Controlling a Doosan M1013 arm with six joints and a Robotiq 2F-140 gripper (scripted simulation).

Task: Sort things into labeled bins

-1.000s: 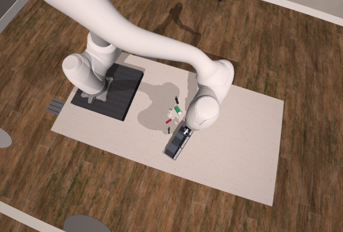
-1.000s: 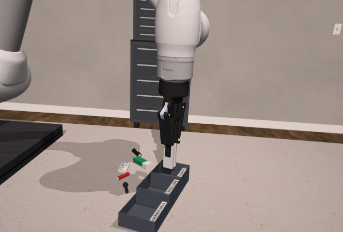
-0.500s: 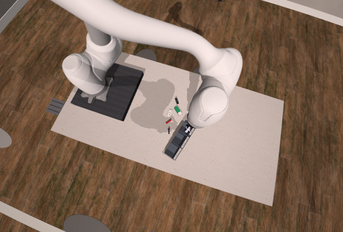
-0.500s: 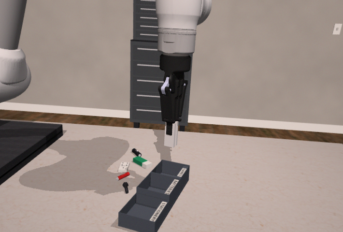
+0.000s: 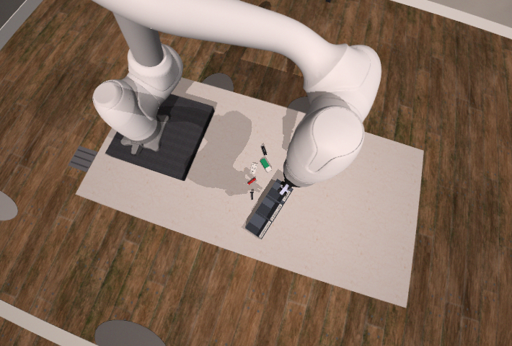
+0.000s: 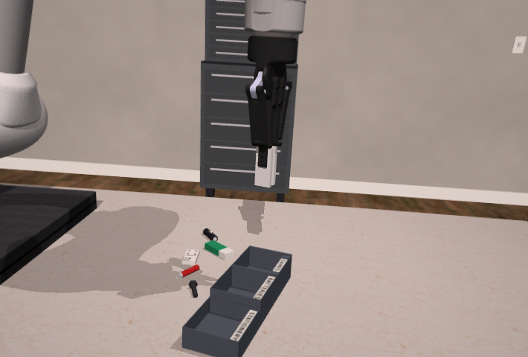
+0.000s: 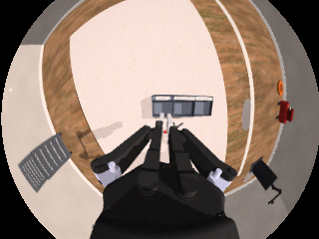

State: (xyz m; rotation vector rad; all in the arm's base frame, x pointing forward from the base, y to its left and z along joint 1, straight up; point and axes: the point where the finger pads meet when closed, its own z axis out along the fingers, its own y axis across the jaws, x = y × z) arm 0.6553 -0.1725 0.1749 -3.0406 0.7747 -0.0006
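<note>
The white eraser lies 21 cm below my hand, 12 cm to the left of it and 7 cm behind it. Round my hand: red cylinder (21 cm below, 13 cm behind, 4 cm to the left); white domino (21 cm below, 13 cm behind, 10 cm to the left); small black piece (21 cm below, 11 cm behind, 2 cm to the right).
</note>
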